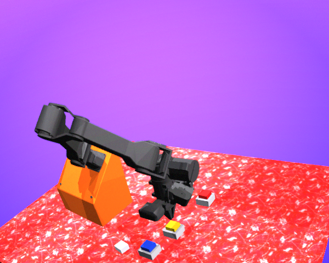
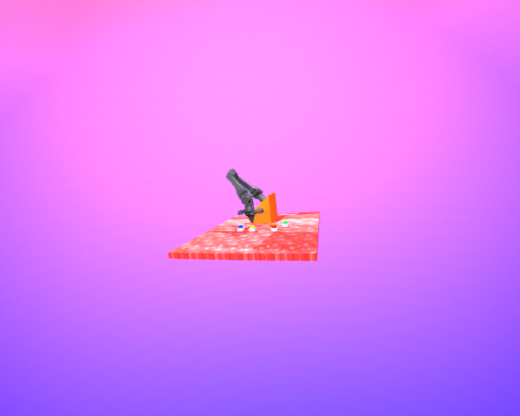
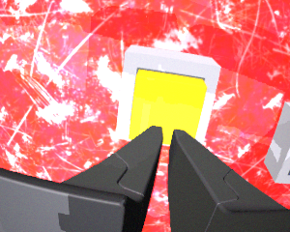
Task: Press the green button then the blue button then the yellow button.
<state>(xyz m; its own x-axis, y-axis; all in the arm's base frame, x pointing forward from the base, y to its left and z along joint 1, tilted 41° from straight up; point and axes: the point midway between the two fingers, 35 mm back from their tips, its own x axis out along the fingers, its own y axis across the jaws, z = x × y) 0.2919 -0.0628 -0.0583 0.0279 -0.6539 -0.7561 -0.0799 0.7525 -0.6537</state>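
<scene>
Right now my gripper tip is 30 mm above the yellow button. The rest, counted from my gripper tip: red button (170 mm to the left, 30 mm below); then blue button (10 mm behind, 110 mm to the right, 30 mm below); then white block (100 mm behind, 140 mm to the right, 50 mm below).
</scene>
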